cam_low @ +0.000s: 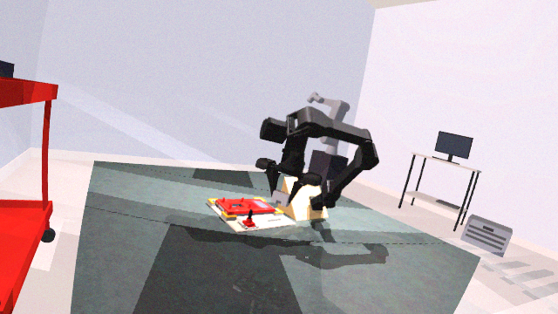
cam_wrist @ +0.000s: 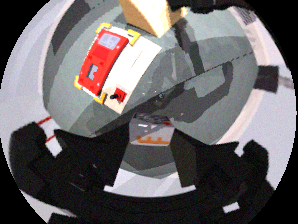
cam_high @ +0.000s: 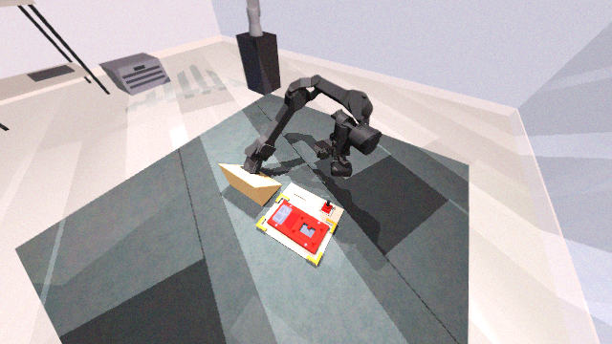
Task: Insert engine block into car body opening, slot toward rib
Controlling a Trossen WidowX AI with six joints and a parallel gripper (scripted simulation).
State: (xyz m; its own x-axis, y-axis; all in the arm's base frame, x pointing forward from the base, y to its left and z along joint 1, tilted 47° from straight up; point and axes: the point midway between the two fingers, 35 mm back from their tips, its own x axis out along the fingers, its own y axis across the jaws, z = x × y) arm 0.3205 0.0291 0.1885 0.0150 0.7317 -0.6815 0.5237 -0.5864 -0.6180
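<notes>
Right now my gripper tip is right at the engine block.
</notes>
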